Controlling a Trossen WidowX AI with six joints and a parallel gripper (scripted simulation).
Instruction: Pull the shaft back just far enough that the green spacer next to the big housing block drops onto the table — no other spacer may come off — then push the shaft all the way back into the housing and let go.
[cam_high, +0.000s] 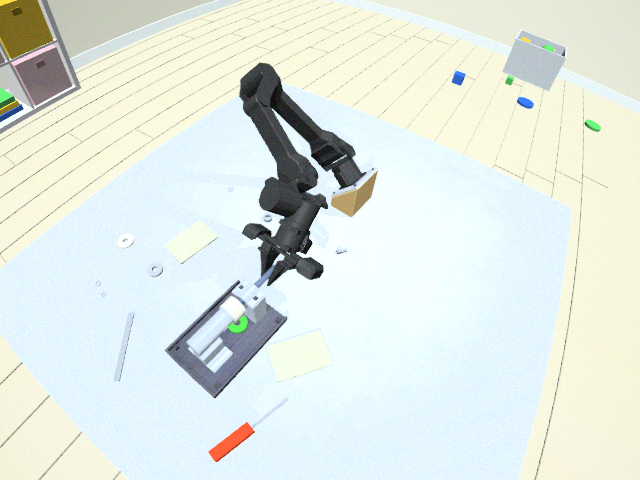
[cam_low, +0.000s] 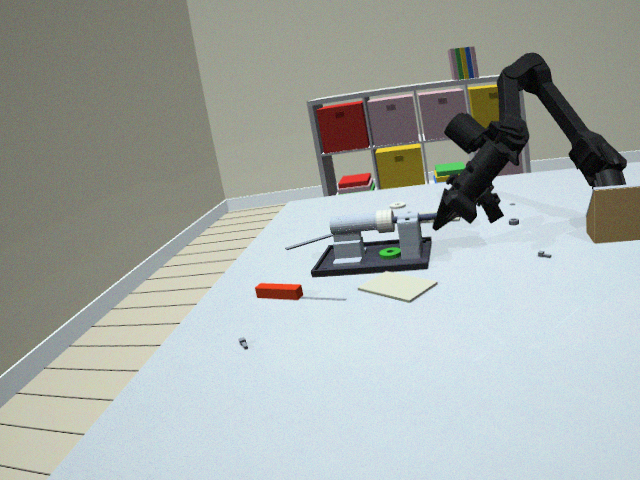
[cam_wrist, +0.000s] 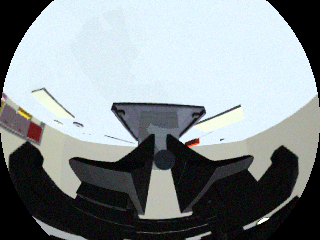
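Now: the white spacer 9 cm ahead of my gripper tip and 2 cm above it. Also, from my gripper tip: green spacer 10 cm ahead, 5 cm below; then red-handled screwdriver 24 cm ahead, 17 cm to the left, 5 cm below; then grey-blue shaft 4 cm ahead, 2 cm above.
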